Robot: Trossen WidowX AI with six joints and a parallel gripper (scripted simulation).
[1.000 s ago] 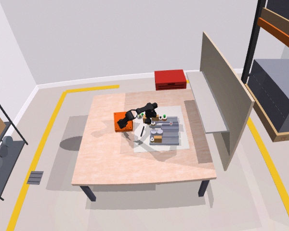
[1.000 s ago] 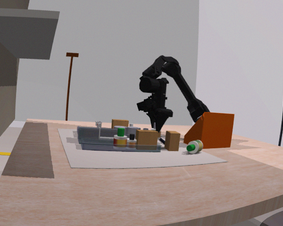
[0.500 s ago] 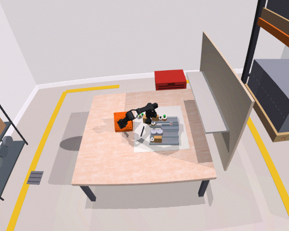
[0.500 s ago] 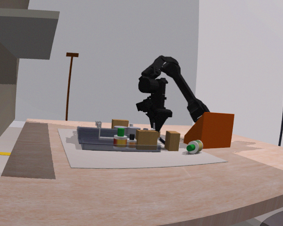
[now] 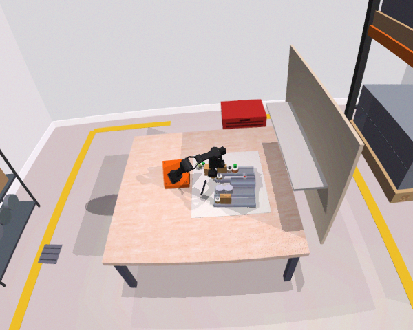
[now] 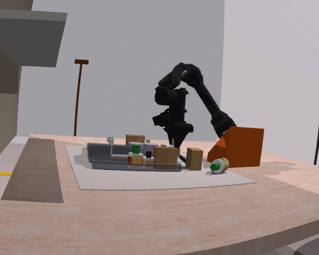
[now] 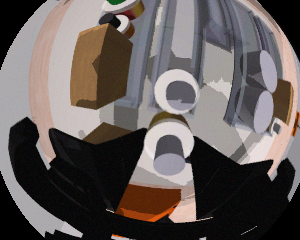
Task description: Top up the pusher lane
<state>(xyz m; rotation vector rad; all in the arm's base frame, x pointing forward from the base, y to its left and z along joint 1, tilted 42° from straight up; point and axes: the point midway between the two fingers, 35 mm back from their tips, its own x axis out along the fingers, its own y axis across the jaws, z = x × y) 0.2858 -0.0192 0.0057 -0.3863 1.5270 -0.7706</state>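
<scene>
Right now my gripper tip is 13 cm short of the black-lidded jar, 5 cm to the right of it and 2 cm above it. Round my gripper tip: pusher plate: 14 cm ahead, 6 cm to the right, 1 cm below; then sprung lane: 18 cm ahead, 6 cm to the right, 4 cm below.
</scene>
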